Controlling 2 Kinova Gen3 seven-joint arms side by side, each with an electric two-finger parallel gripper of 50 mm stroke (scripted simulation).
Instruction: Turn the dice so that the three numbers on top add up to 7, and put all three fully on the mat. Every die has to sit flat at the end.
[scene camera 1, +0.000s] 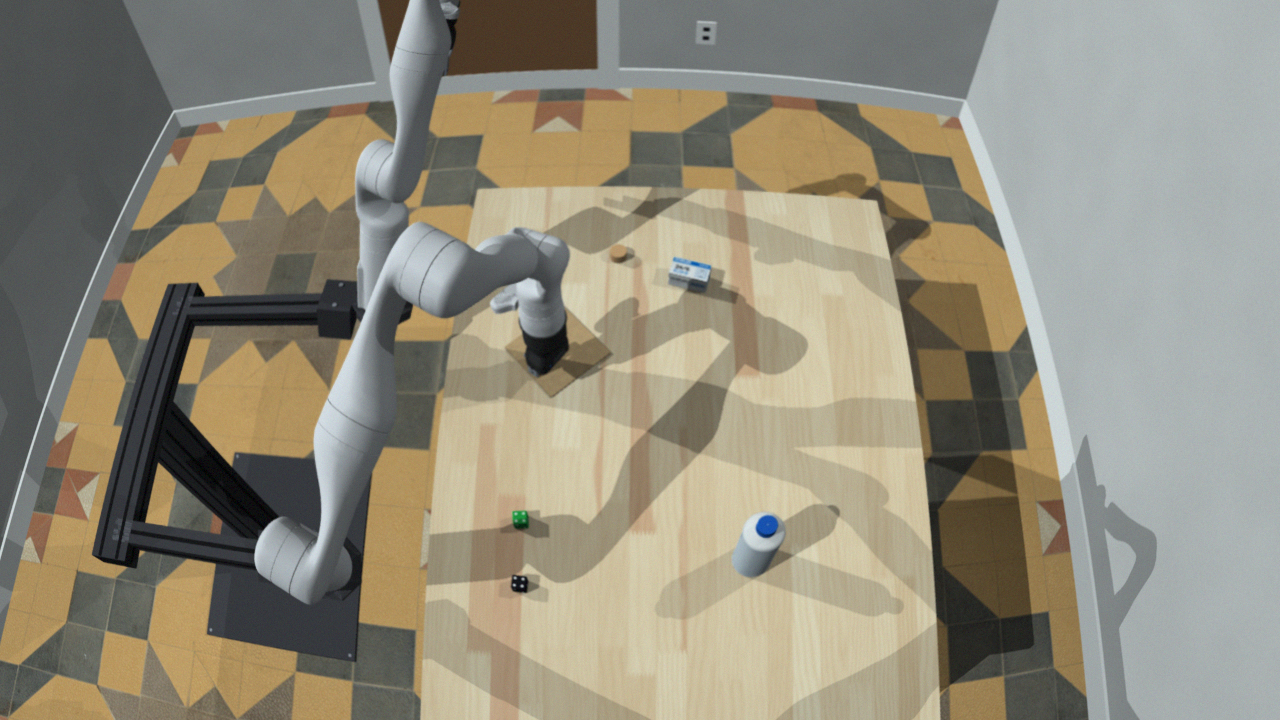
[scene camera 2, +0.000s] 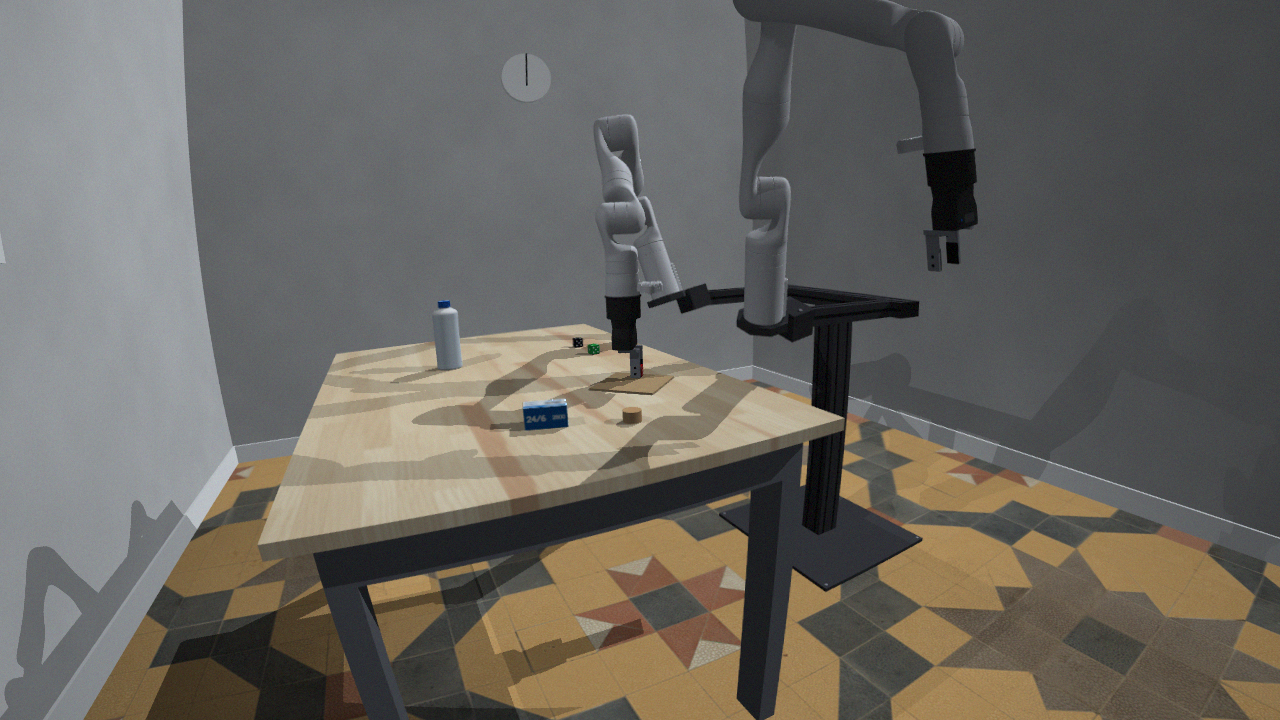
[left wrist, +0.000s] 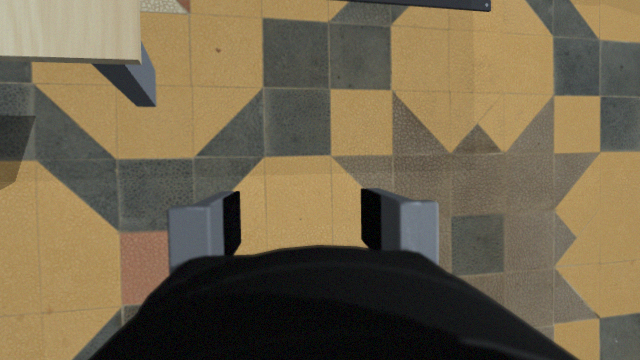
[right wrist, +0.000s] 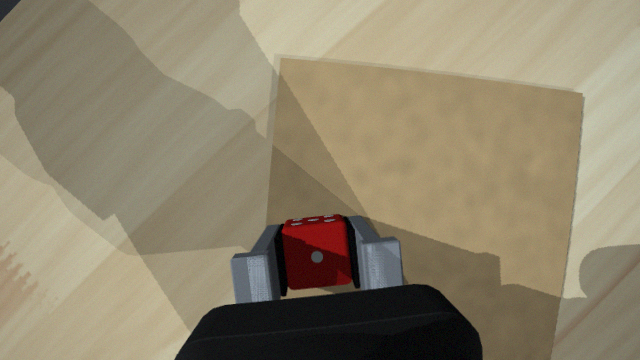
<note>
I see my left gripper (scene camera 2: 944, 266), my right gripper (scene camera 2: 637, 375), a brown square mat (scene camera 1: 585, 350), a staples box (scene camera 2: 546, 414) and a red die (right wrist: 316, 250).
The brown square mat is seen too in scene camera 2 (scene camera 2: 649, 384) and in the right wrist view (right wrist: 476, 178). The staples box also shows in scene camera 1 (scene camera 1: 692, 275). My left gripper also shows in the left wrist view (left wrist: 301, 215). The left wrist view does not show the brown square mat: it is out of frame. The left wrist view misses the staples box: it is out of frame.
</note>
